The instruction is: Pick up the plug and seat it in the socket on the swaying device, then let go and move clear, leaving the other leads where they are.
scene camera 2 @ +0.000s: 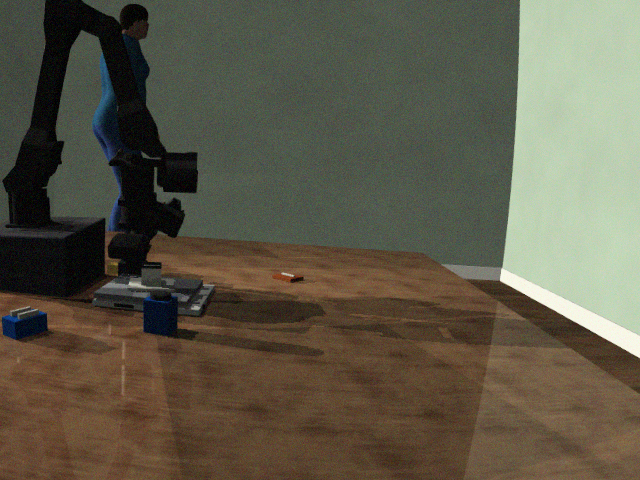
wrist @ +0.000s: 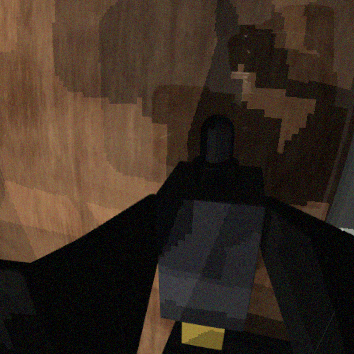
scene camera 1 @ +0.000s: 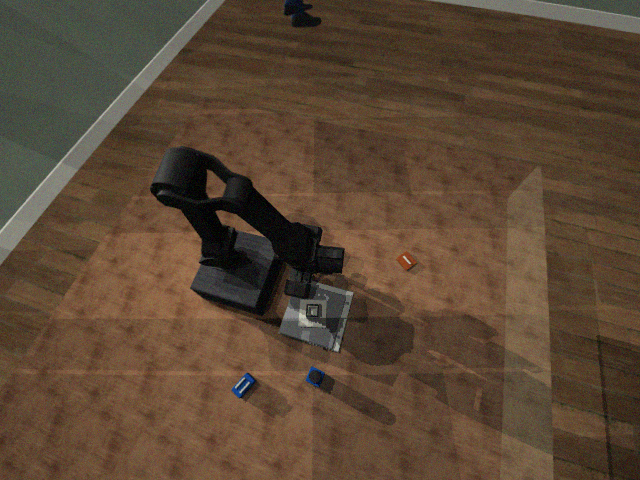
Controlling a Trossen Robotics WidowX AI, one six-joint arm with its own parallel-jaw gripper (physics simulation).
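Note:
My gripper (wrist: 209, 207) (scene camera 1: 298, 285) (scene camera 2: 129, 260) reaches down low beside the robot base, at the back edge of the grey device plate (scene camera 1: 338, 305) (scene camera 2: 110, 298). Its black fingers press both sides of the plug (wrist: 211, 260), a dark grey block with a round dark stub at its far end and a yellow piece at its near end. The plug is hidden under the gripper in the overhead view. The socket (scene camera 1: 311, 310) is a small dark square in a light frame on the plate, just in front of the gripper.
Other leads lie on the wood floor: a blue one with white stripes (scene camera 1: 243, 385) (scene camera 2: 23, 323), a blue block with a dark stub (scene camera 1: 315, 376) (scene camera 2: 160, 312), and an orange one (scene camera 1: 407, 260) (scene camera 2: 288, 277). A person in blue (scene camera 2: 121, 103) stands behind the arm. The robot base (scene camera 1: 237, 278) is close by.

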